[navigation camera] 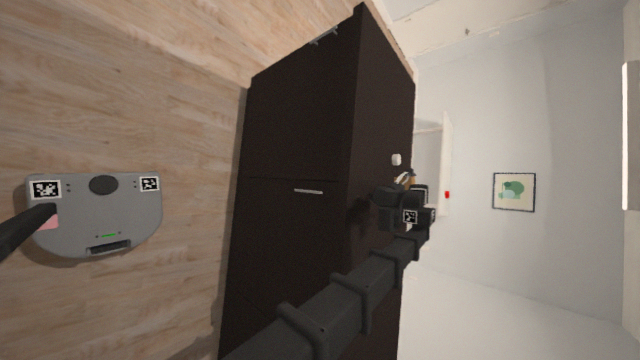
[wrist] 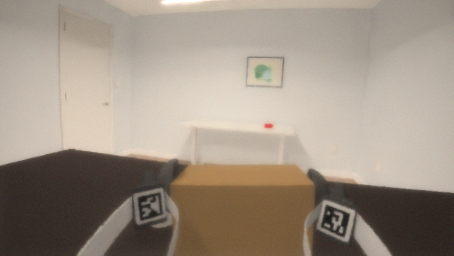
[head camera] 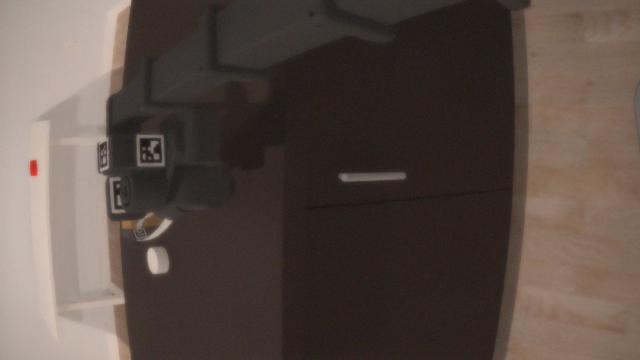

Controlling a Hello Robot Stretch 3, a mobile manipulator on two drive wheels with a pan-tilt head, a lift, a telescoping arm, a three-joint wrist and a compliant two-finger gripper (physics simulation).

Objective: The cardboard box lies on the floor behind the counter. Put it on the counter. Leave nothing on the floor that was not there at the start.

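Pixels of known places: gripper, fingertip midpoint: [wrist: 242, 182]; robot's base at its link origin: [navigation camera: 104, 183].
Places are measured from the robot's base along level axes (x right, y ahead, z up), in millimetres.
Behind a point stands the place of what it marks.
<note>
The brown cardboard box [head camera: 128, 224] @[x 736, y 15, z 1031 mm] [navigation camera: 412, 179] @[x 738, y 11, z 1031 mm] [wrist: 243, 220] @[x 721, y -26, z 1011 mm] is between the two fingers of my gripper [wrist: 242, 182] @[x 762, y -24, z 1020 mm], which touch its left and right sides. The gripper is shut on it. The box is level in the wrist view, over the far part of the dark counter [head camera: 215, 310] @[x 699, y 160, z 910 mm] [navigation camera: 382, 110] @[x 754, y 279, z 910 mm] [wrist: 45, 190] @[x 916, y 322, z 910 mm]. In the head and navigation views the wrist hides most of the box. Its underside is hidden, so I cannot tell whether it touches the counter top. Most of the floor behind the counter is hidden.
A small white round object [head camera: 158, 260] @[x 852, y 85, z 932 mm] [navigation camera: 396, 159] @[x 853, y 88, z 931 mm] stands on the counter beside the gripper. A white table [head camera: 41, 225] @[x 3413, y 21, z 721 mm] [navigation camera: 446, 150] @[x 3501, y 289, z 720 mm] [wrist: 230, 128] @[x 3219, y 105, z 721 mm] with a red object [head camera: 33, 168] @[x 3475, y -382, z 751 mm] [navigation camera: 447, 194] @[x 3478, y -381, z 753 mm] [wrist: 268, 126] @[x 3477, y -383, z 740 mm] stands beyond the counter, by the wall. My arm reaches over the counter.
</note>
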